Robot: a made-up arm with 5 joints.
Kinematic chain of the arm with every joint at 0, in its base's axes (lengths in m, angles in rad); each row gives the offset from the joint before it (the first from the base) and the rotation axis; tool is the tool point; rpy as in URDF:
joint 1: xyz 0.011 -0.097 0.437 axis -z
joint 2: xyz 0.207 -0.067 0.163 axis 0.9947 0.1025 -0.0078
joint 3: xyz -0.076 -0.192 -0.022 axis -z
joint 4: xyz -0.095 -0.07 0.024 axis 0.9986 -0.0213 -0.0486
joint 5: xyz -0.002 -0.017 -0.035 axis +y
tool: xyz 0.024 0.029 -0.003 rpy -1.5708 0 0
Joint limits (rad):
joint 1: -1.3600..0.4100
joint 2: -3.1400..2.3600
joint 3: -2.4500..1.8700
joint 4: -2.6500..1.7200
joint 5: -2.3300..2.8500
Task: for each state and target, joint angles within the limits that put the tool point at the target. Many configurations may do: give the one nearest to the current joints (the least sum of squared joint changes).
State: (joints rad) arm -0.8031 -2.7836 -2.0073 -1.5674 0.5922
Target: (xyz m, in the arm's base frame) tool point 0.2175 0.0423 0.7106
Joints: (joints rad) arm -0.3172 -2.5235 -2.3407 -1.4951 0.5235
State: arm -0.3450 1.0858 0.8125 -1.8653 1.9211
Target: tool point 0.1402 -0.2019 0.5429
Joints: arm -0.9992 0.8435 1.3351 -2.0548 1.9708
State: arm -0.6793 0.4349 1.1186 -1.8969 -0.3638
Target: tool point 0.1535 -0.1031 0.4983
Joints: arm -1.3600 0.9142 1.3814 -1.2232 -0.6119
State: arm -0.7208 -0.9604 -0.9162 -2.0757 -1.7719
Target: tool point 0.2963 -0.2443 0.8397
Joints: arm -0.6048 -0.8581 -1.0964 -2.0961 -1.9996
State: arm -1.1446 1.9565 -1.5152 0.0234 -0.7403
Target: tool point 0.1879 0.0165 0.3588
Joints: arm -1.0193 1.3997 -1.9512 -0.0007 -0.7425
